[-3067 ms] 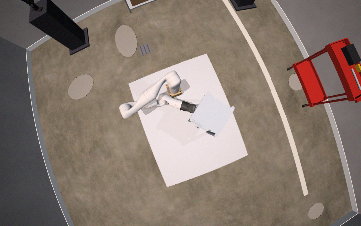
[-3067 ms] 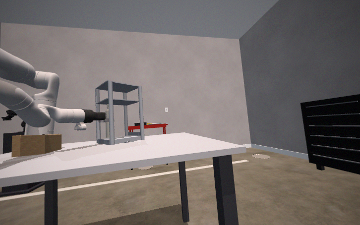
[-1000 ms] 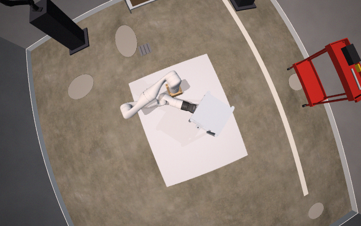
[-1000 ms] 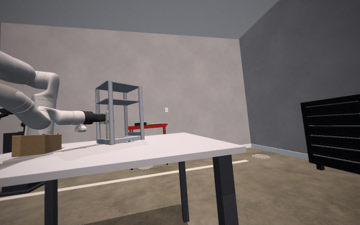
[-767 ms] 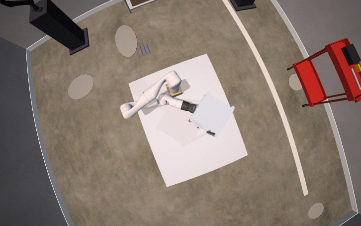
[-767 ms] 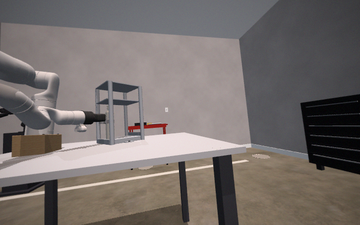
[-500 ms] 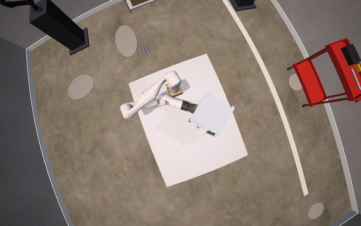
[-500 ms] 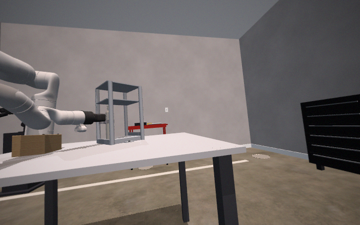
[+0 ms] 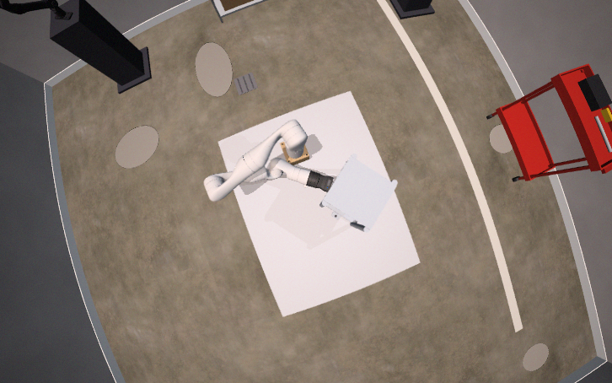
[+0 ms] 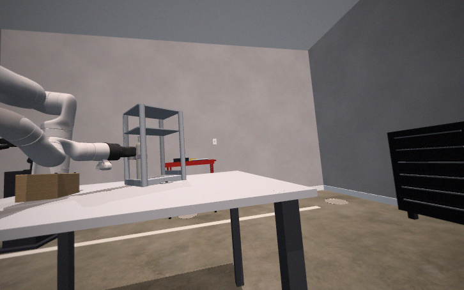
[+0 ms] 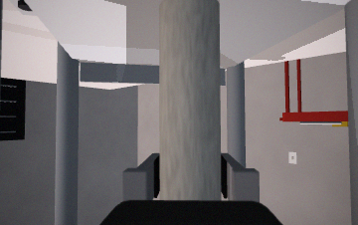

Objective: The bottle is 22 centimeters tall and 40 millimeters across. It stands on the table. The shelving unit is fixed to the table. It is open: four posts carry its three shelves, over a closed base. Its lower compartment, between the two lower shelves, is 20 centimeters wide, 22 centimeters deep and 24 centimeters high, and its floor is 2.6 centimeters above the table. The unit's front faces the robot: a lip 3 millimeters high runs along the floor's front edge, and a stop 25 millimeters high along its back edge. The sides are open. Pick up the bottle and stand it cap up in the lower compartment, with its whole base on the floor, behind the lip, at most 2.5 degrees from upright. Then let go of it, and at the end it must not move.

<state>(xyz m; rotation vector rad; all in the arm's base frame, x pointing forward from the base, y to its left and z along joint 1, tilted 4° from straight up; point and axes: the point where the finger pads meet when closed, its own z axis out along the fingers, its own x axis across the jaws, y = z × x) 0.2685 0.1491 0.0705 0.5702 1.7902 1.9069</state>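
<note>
The shelving unit is 50 mm to the left of my hand, 50 mm ahead of it and 50 mm above it.
</note>
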